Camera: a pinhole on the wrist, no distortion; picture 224 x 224 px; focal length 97.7 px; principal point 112.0 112.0 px. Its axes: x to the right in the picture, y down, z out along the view. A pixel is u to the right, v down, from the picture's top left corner.
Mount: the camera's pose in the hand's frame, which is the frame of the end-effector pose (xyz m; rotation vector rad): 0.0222 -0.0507 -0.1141 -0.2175 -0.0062 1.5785
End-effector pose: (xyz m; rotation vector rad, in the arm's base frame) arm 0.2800 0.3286 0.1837 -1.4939 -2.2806 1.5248
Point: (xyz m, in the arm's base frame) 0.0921 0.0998 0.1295
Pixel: 85 113
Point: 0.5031 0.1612 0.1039
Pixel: 209 195
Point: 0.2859 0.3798 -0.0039
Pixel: 202 46
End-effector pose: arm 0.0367 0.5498 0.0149 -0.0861 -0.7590 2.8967
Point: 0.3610 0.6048 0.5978
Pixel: 43 159
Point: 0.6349 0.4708 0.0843
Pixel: outside the picture
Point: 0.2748 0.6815 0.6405
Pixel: 27 143
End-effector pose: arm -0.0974 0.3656 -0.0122 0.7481 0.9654 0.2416
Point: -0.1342 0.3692 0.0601
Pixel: 173 165
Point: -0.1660 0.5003 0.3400
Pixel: outside the picture
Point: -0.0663 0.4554 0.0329
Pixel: 213 89
